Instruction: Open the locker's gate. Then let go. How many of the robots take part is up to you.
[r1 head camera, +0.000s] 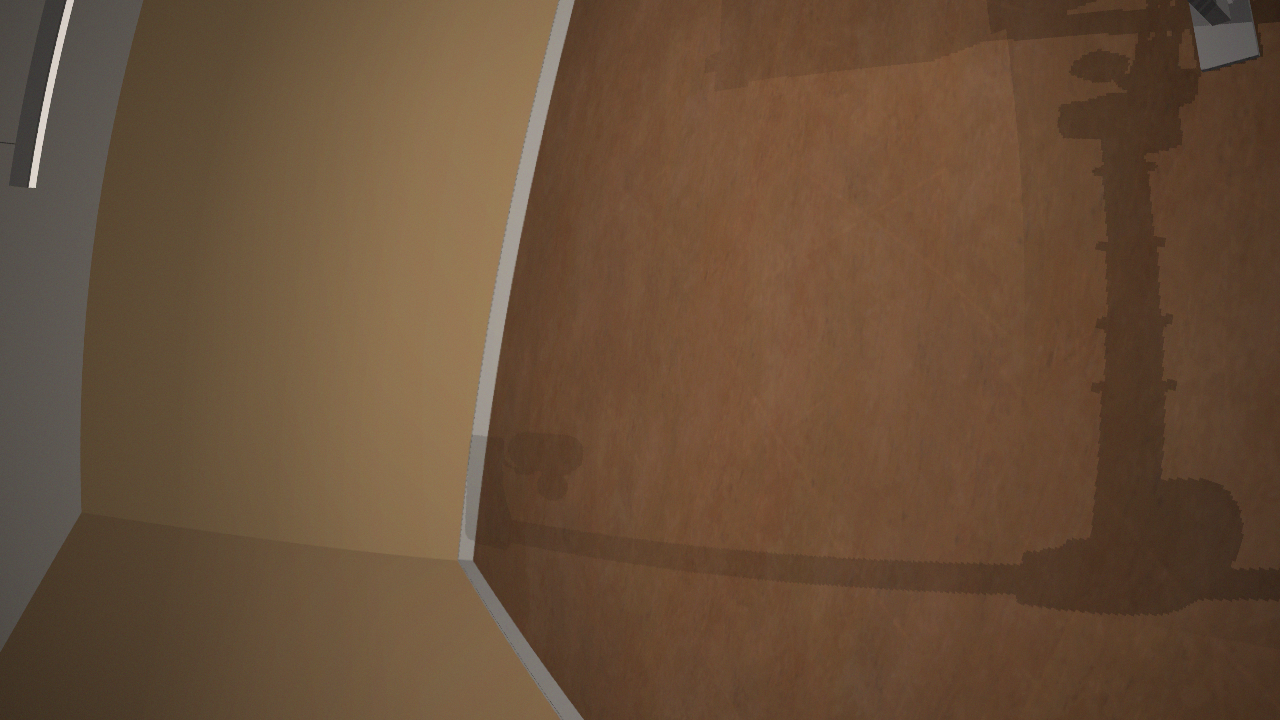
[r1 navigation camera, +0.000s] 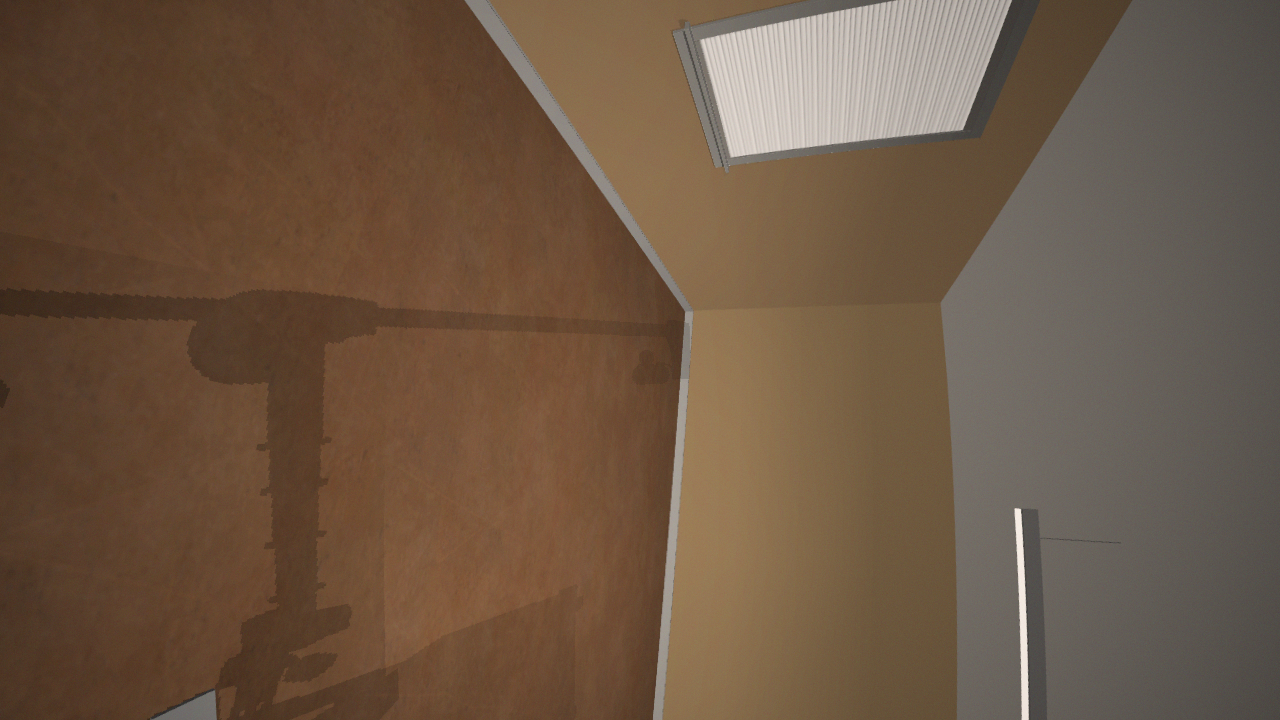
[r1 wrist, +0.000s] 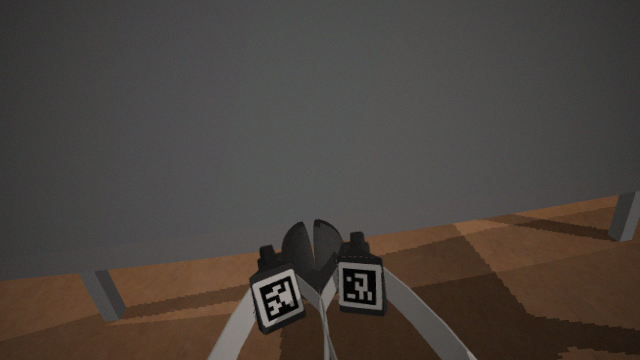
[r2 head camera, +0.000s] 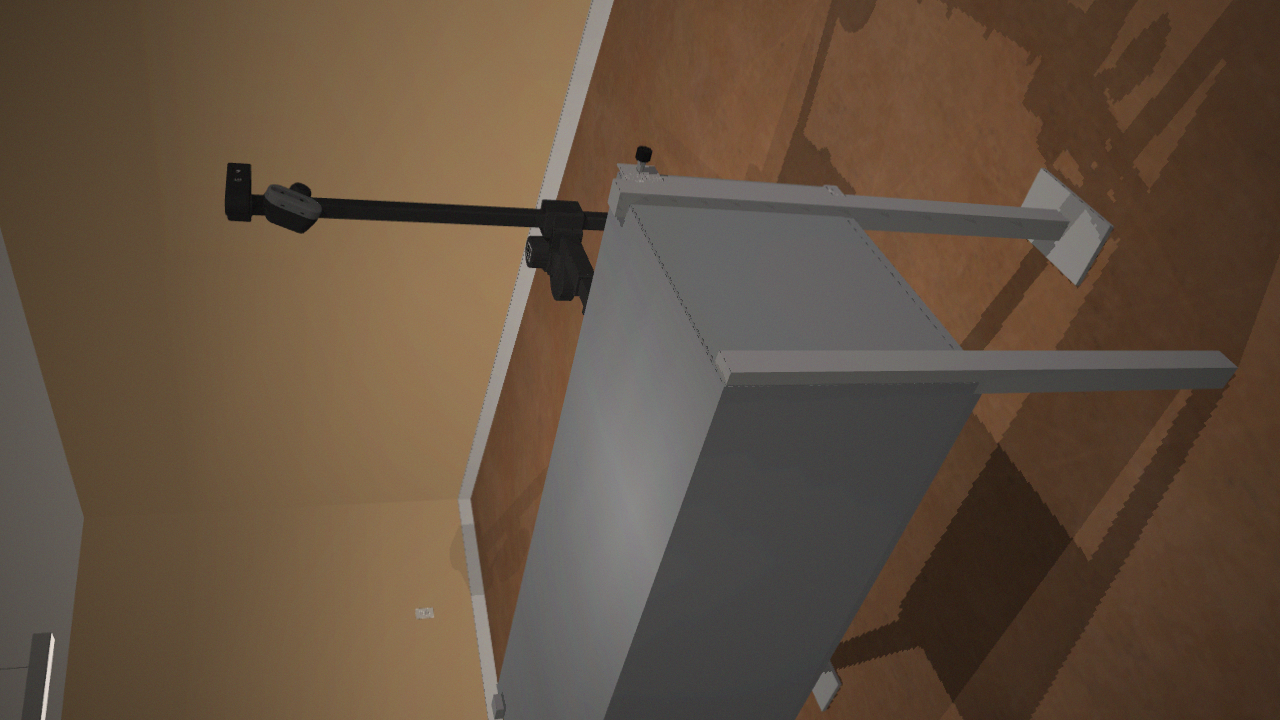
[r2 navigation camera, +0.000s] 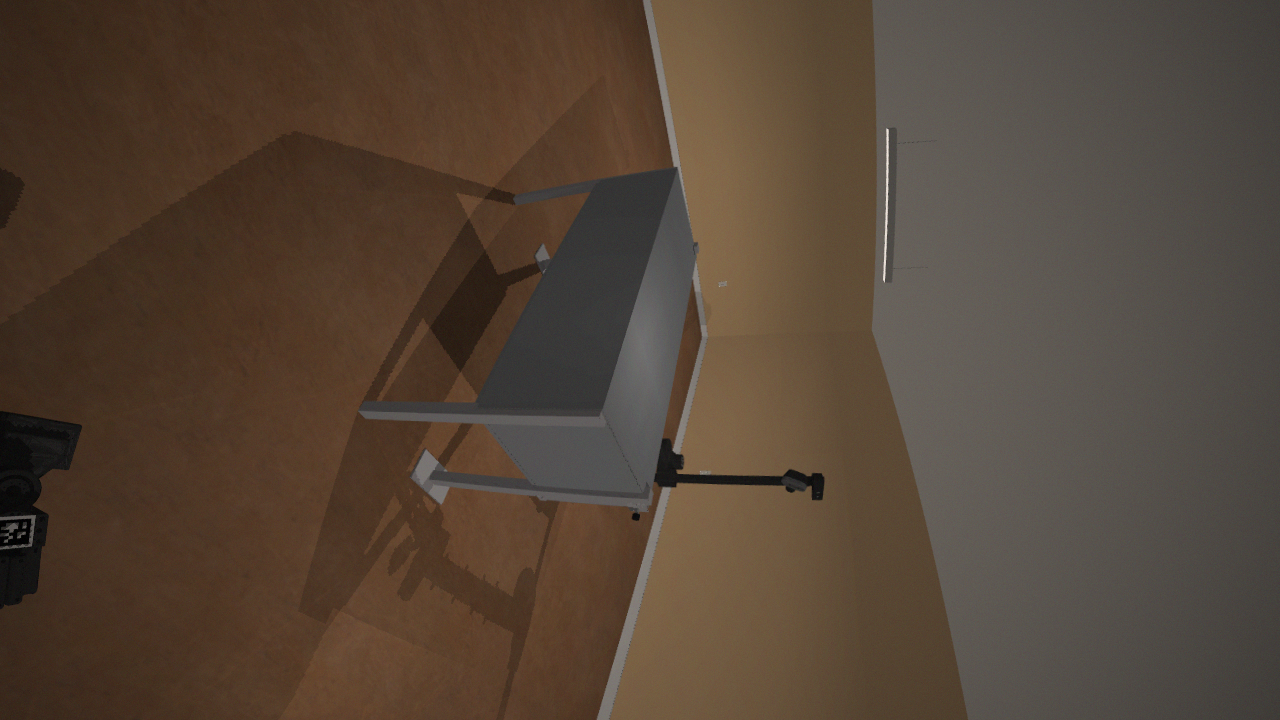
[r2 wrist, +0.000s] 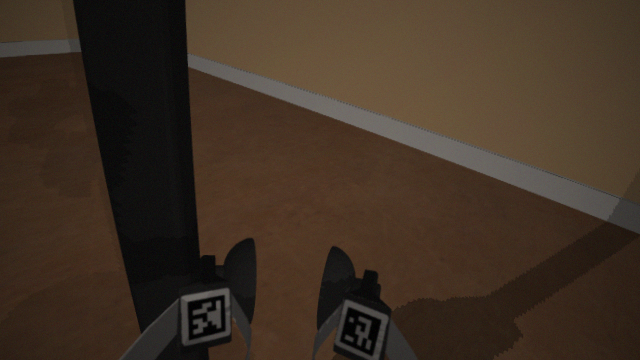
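Observation:
The grey locker (r2 head camera: 787, 501) (r2 navigation camera: 572, 304) is a box on legs; both r2 views show its top and sides. A small black knob (r2 head camera: 642, 154) (r2 navigation camera: 635, 515) sticks out at a top corner. I cannot tell the gate or whether it is open. In the r1 wrist view a broad grey panel (r1 wrist: 320, 110) fills the upper part, between two legs. The r1 gripper (r1 wrist: 313, 245) is shut with its tips in front of the panel's lower part; contact is unclear. The r2 gripper (r2 wrist: 287, 285) is open, nothing between its fingers, away from the locker.
The r1 mast (r2 head camera: 429, 212) (r2 navigation camera: 729, 480) stands on the locker's far side. A dark upright post (r2 wrist: 145, 150) rises left of the r2 gripper. White foot plates (r2 head camera: 1069, 228) (r2 navigation camera: 430, 476) lie under locker legs. In the r1 head view, walls meet at a corner and a plate (r1 head camera: 1226, 44) shows.

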